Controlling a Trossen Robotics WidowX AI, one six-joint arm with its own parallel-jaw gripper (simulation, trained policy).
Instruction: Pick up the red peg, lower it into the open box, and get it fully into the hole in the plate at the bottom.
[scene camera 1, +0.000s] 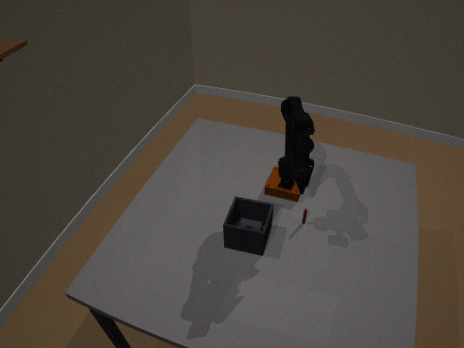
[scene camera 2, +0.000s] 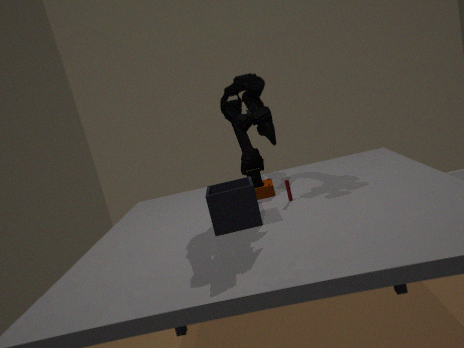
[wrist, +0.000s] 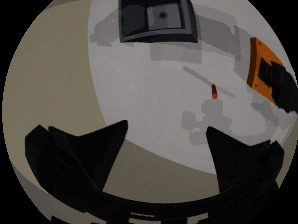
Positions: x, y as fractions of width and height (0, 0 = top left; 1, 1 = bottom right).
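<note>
Dark box (scene camera 2: 0.50, 0.59), visible in scene camera 1 (scene camera 1: 0.53, 0.69) too. Plate (wrist: 0.53, 0.10); scene camera 2 misses the plate, hidden by the dark box. Gripper (scene camera 2: 0.59, 0.41), visible also in scene camera 1 (scene camera 1: 0.66, 0.55) and in the wrist view (wrist: 0.57, 0.57).
</note>
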